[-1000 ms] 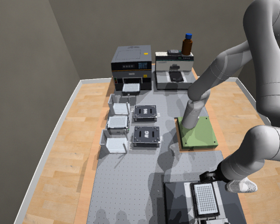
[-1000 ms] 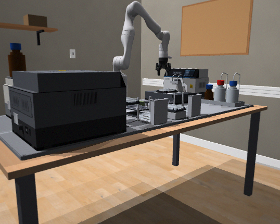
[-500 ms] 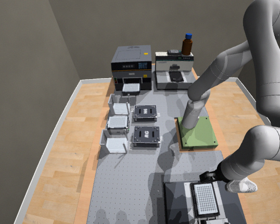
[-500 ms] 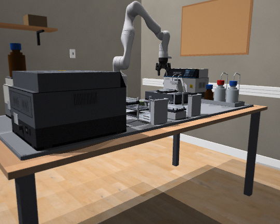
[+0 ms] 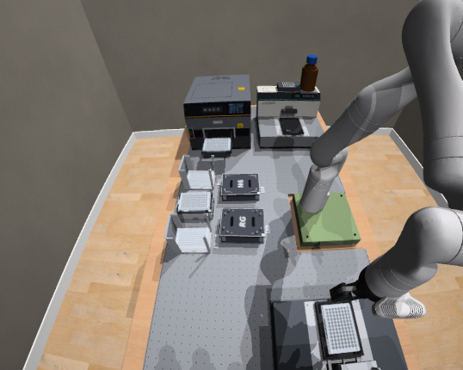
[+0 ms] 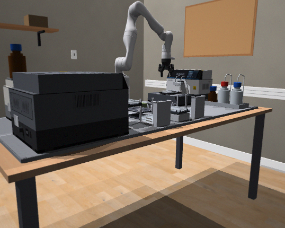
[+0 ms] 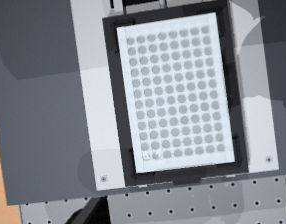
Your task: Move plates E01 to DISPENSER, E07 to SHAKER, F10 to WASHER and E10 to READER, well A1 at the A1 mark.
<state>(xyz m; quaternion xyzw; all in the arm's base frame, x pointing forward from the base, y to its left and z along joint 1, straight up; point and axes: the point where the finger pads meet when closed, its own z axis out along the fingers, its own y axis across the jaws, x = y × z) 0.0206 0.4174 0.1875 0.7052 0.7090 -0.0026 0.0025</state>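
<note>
Now: the washer nest 14 cm below my hand and 6 cm to the left of it. Round my hand: DONE label (37 cm ahead, 27 cm to the right, 22 cm below); then nest RG (32 cm to the right, 27 cm ahead, 16 cm below); then A1 corner mark (26 cm to the right, 19 cm ahead, 16 cm below).
</note>
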